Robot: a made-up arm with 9 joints.
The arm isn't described. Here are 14 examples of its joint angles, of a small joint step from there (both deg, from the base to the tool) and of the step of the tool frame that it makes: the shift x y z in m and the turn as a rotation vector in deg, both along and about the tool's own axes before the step.
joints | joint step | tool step
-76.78 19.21 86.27 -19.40 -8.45 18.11 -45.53 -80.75 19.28 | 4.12 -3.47 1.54 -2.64 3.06 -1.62 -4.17 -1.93 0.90 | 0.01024 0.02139 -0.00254 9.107 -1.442 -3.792
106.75 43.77 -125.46 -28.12 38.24 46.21 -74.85 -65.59 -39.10 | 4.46 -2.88 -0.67 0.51 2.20 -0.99 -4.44 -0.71 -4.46 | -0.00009 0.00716 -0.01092 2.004 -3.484 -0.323
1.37 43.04 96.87 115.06 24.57 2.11 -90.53 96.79 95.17 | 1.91 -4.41 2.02 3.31 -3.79 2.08 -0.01 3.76 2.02 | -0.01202 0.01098 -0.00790 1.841 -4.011 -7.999
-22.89 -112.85 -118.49 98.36 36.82 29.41 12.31 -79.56 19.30 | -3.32 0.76 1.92 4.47 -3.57 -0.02 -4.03 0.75 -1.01 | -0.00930 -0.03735 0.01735 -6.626 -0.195 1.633
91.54 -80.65 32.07 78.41 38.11 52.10 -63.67 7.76 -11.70 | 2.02 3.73 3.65 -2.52 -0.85 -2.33 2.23 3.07 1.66 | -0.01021 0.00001 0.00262 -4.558 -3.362 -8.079
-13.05 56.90 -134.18 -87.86 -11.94 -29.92 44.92 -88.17 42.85 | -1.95 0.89 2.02 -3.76 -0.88 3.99 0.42 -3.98 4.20 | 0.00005 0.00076 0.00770 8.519 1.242 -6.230
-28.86 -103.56 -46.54 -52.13 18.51 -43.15 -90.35 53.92 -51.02 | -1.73 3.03 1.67 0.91 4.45 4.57 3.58 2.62 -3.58 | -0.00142 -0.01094 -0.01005 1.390 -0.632 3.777
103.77 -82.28 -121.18 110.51 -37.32 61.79 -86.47 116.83 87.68 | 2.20 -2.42 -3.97 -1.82 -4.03 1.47 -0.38 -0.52 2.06 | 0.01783 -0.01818 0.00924 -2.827 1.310 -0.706
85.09 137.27 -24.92 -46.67 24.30 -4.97 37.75 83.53 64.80 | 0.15 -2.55 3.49 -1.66 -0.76 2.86 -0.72 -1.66 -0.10 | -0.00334 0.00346 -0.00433 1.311 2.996 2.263
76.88 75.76 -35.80 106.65 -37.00 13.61 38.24 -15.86 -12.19 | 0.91 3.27 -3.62 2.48 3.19 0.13 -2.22 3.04 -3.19 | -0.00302 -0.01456 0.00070 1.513 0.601 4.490
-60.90 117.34 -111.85 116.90 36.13 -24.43 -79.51 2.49 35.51 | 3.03 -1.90 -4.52 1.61 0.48 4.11 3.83 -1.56 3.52 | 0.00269 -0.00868 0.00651 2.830 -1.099 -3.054
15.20 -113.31 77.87 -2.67 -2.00 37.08 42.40 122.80 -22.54 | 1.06 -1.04 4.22 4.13 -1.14 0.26 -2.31 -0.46 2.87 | -0.03479 -0.00094 0.02938 4.391 2.868 3.465
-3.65 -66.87 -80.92 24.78 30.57 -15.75 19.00 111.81 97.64 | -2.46 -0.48 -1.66 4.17 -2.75 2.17 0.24 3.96 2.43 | -0.03419 -0.01808 -0.01770 2.220 -7.608 -6.683
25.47 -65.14 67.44 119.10 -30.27 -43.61 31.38 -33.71 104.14 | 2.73 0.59 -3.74 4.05 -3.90 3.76 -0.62 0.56 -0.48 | -0.00720 -0.03408 0.01495 0.637 -4.422 -2.385
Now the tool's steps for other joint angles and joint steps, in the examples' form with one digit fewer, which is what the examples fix.
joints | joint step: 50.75 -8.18 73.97 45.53 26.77 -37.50 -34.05 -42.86 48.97 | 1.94 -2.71 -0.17 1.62 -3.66 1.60 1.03 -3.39 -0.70
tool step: -0.0051 -0.0065 0.0011 0.04 0.72 3.65
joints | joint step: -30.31 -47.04 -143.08 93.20 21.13 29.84 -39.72 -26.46 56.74 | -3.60 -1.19 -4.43 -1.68 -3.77 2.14 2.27 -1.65 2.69
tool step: -0.0077 -0.0050 0.0450 -3.07 -1.69 -2.97
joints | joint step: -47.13 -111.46 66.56 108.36 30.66 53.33 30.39 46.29 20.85 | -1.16 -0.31 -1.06 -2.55 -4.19 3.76 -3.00 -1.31 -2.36
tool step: -0.0259 -0.0034 0.0141 1.18 9.13 4.18
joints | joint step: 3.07 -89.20 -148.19 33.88 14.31 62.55 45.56 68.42 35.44 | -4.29 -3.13 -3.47 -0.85 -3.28 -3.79 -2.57 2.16 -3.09
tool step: 0.0096 -0.0313 -0.0248 -10.15 2.45 -2.80
